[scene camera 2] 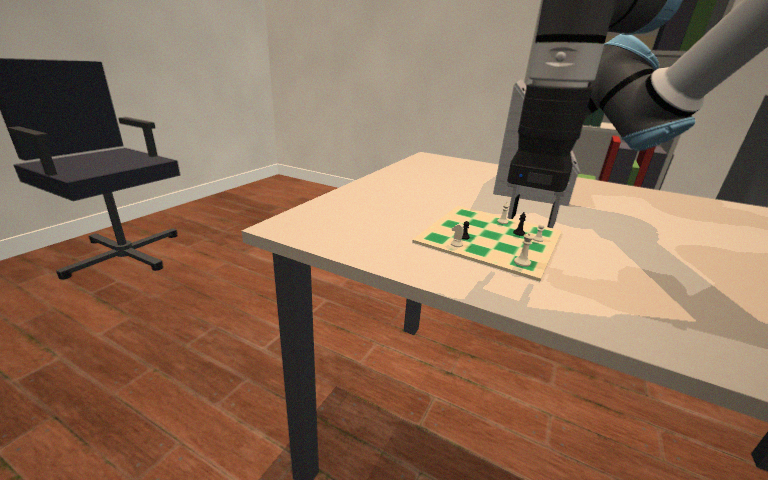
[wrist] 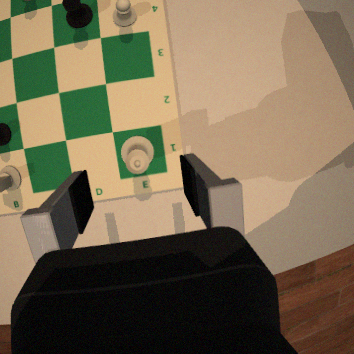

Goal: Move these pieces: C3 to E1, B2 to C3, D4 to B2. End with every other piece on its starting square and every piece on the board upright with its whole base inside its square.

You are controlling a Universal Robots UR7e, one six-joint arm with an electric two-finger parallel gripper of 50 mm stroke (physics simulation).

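Frame: origin at the arm's base, x back, y right, z up, level; centimetres.
Seen in the pictures: gripper, fingertip midpoint: (scene camera 2: 530, 221) (wrist: 135, 181).
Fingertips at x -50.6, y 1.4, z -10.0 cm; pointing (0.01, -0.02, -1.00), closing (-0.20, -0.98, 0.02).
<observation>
A point is followed by its place in that frame.
A tall white piece (scene camera 2: 523, 253) @[x -50.6, y 1.3, z -15.6 cm] (wrist: 137, 152) @[x -49.6, y 0.8, z -12.6 cm] stands upright on E1 of the green-and-cream board (scene camera 2: 501, 258) @[x -50.2, y 4.3, z -17.4 cm] (wrist: 90, 154) @[x -49.0, y 4.6, z -17.4 cm], its base inside the square. C3 (wrist: 35, 75) @[x -41.4, y 6.7, z -17.4 cm] is bare. A black pawn (scene camera 2: 465, 230) @[x -44.9, y 11.3, z -15.9 cm] (wrist: 3, 134) @[x -44.8, y 10.8, z -16.7 cm] stands on B2; the wrist view cuts it off at the left edge. A taller black piece (scene camera 2: 520, 225) @[x -38.4, y 2.0, z -15.7 cm] (wrist: 79, 15) @[x -38.5, y 1.8, z -16.2 cm] stands upright on D4. My gripper (scene camera 2: 533, 219) @[x -50.6, y 1.4, z -10.0 cm] (wrist: 135, 181) @[x -50.6, y 1.4, z -10.0 cm] is open wide and empty, above the board. In the wrist view its fingers are to either side of the E1 piece, nearer the board's front edge, not touching it.
A white knight (scene camera 2: 457, 236) @[x -48.7, y 12.1, z -15.7 cm] (wrist: 9, 179) @[x -48.3, y 11.4, z -16.0 cm] stands on B1, close to the black pawn. A white pawn (scene camera 2: 539, 233) @[x -39.8, y -1.4, z -16.0 cm] (wrist: 124, 14) @[x -39.8, y -1.4, z -16.1 cm] stands on E4, beside the D4 piece. Another white piece (scene camera 2: 504, 214) @[x -34.0, y 5.2, z -15.6 cm] stands on C5. The board lies on a pale table (scene camera 2: 351, 243) @[x -54.9, y 29.2, z -18.0 cm].
</observation>
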